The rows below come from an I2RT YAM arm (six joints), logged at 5 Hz.
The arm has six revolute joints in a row. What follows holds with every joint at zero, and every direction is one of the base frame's. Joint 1 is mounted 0.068 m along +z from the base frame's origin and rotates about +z. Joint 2 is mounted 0.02 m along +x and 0.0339 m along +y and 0.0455 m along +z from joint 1 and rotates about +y. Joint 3 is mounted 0.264 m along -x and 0.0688 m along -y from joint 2 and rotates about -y. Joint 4 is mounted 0.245 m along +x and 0.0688 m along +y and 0.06 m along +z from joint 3 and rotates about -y. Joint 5 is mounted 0.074 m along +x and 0.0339 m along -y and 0.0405 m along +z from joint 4 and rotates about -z. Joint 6 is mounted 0.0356 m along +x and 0.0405 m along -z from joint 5 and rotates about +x. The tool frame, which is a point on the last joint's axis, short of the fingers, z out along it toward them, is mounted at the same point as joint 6; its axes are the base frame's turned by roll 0, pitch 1.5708 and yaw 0 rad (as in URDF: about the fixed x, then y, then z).
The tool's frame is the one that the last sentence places.
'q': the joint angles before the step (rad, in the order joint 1, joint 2, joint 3, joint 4, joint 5, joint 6). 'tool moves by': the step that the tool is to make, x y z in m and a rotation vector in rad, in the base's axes. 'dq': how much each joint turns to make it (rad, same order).
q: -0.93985, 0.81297, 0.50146, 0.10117, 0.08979, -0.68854
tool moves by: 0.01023, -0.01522, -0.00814, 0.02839, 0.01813, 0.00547
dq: -0.00510, 0.10865, 0.01642, 0.05864, -0.01075, -0.00041
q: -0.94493, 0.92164, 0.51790, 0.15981, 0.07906, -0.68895
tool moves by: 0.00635, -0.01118, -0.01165, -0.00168, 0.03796, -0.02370
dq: -0.00159, 0.08358, -0.00684, 0.07194, 0.02937, -0.02532
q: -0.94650, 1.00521, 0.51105, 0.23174, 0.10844, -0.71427
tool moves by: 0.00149, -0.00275, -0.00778, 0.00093, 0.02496, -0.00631
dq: 0.00001, 0.02873, -0.01394, 0.02930, 0.01133, -0.01743
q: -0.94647, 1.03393, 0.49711, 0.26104, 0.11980, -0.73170
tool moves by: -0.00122, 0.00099, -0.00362, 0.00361, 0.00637, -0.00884
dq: -0.00041, -0.00196, -0.01307, 0.00453, 0.00894, -0.00063
